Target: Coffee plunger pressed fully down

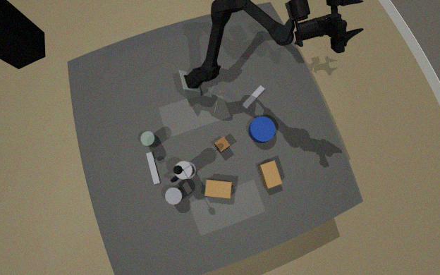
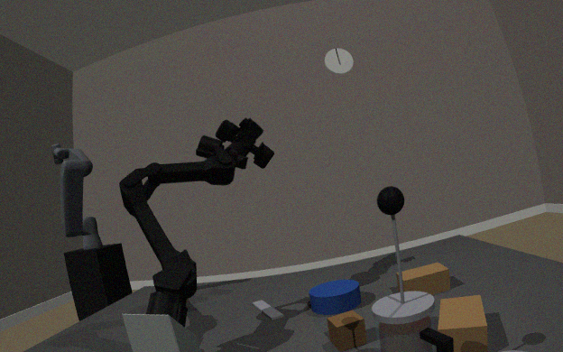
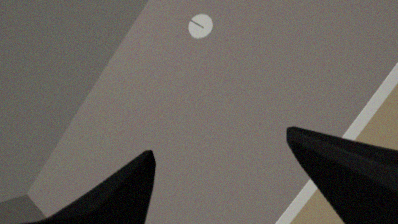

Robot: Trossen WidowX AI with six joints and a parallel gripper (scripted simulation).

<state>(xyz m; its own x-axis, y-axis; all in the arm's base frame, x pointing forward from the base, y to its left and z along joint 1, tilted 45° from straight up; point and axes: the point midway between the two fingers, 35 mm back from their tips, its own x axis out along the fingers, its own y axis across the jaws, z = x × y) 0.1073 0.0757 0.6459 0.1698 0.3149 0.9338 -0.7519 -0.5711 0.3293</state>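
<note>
Right now the coffee press is 710 mm to the right of my gripper tip, 370 mm below it and 230 mm ahead of it. From my gripper tip the other things lie so: blue disc: 470 mm below, 300 mm to the right, 170 mm ahead.
</note>
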